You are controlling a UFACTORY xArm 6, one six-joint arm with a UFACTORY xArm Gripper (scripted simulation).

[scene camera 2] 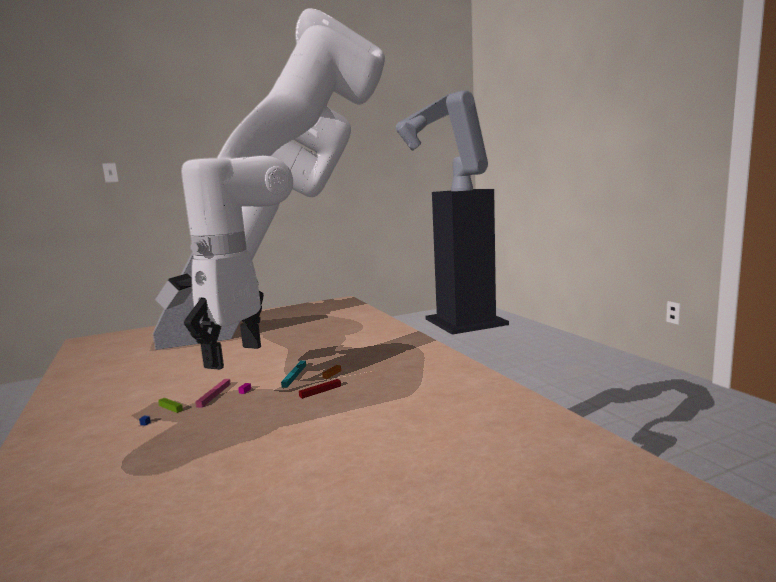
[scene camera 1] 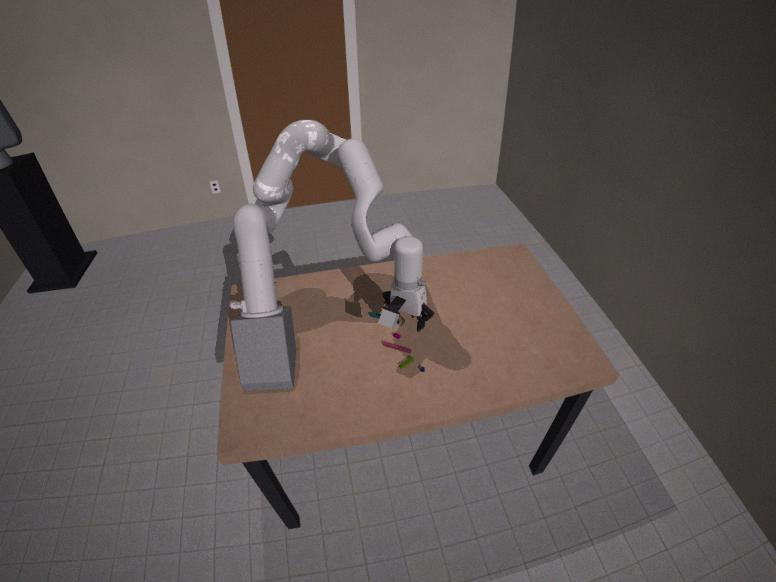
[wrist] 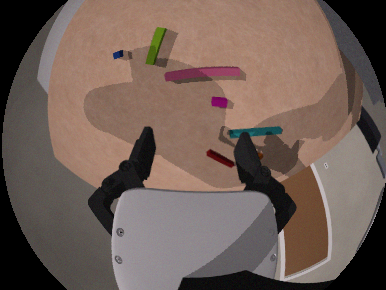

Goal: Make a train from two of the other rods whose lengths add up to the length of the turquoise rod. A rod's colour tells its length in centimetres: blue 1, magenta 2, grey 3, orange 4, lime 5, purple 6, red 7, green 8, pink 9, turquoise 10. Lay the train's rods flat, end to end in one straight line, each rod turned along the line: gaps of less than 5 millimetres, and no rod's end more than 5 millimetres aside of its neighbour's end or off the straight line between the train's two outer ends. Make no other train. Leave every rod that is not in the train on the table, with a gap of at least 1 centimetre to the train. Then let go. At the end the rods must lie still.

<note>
In view: the gripper [scene camera 2: 234,357].
The gripper shows as well in scene camera 1 [scene camera 1: 407,323] and in the wrist view [wrist: 196,139].
</note>
